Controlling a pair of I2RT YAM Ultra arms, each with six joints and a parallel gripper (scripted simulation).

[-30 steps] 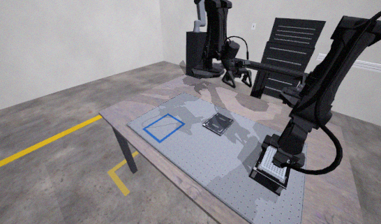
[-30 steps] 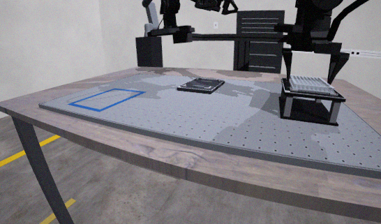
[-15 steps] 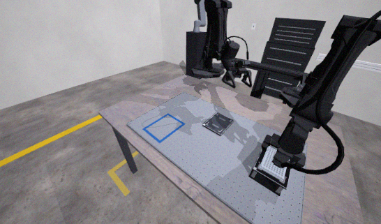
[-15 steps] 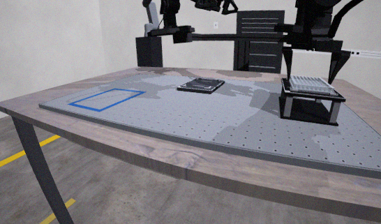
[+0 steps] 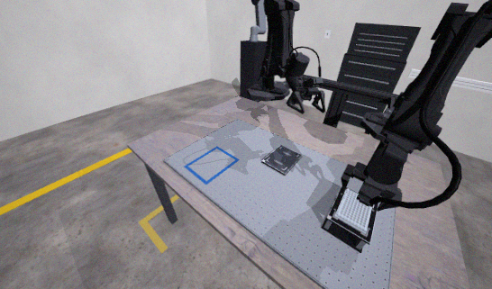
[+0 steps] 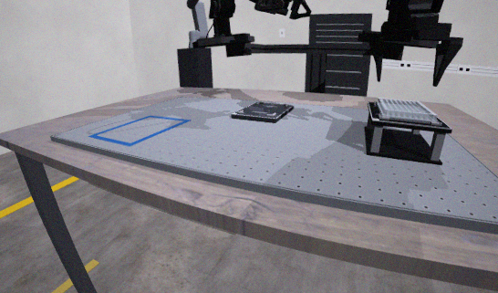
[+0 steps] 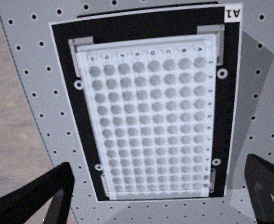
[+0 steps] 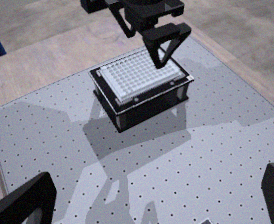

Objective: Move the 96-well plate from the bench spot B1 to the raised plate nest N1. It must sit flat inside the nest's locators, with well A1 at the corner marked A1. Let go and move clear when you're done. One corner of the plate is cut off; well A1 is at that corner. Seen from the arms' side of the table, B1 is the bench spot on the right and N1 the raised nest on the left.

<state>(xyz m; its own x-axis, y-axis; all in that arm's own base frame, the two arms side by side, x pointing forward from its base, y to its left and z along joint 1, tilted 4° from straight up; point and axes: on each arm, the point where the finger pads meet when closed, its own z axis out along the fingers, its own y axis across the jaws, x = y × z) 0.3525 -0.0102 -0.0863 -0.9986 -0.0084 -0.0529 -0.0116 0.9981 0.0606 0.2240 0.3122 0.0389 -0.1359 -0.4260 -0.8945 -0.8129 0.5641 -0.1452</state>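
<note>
Right now my left hand is 1 cm past the white 96-well plate and 5 cm above it.
</note>
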